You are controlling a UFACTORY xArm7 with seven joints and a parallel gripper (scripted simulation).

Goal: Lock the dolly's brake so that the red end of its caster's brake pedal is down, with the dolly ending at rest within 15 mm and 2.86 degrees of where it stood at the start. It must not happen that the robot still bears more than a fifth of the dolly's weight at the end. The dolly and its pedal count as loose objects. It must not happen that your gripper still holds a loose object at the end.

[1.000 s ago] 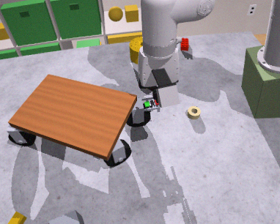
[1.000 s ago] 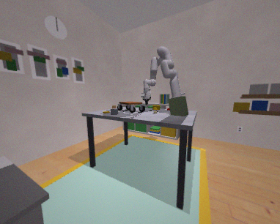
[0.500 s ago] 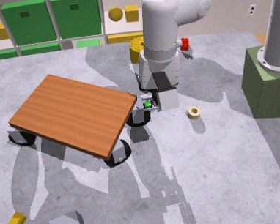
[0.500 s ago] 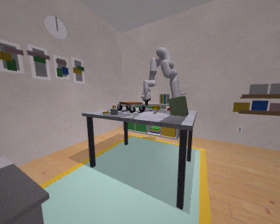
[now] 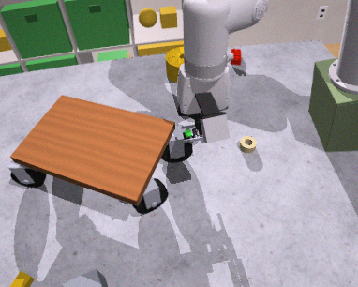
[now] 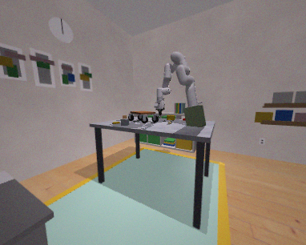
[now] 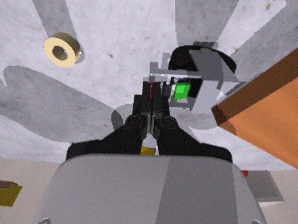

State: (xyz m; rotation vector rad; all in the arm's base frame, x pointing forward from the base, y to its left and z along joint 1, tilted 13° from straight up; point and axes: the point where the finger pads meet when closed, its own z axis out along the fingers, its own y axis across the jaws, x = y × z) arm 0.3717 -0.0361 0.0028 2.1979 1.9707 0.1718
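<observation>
My gripper is now 30 mm above the brake pedal and 10 mm short of it. From my hand the other things lie so: yellow cylinder (330 mm to the right, 80 mm below, 60 mm behind); then cream ring (120 mm behind, 100 mm below, 20 mm to the left); then red block (340 mm to the right, 250 mm behind, 100 mm below).
</observation>
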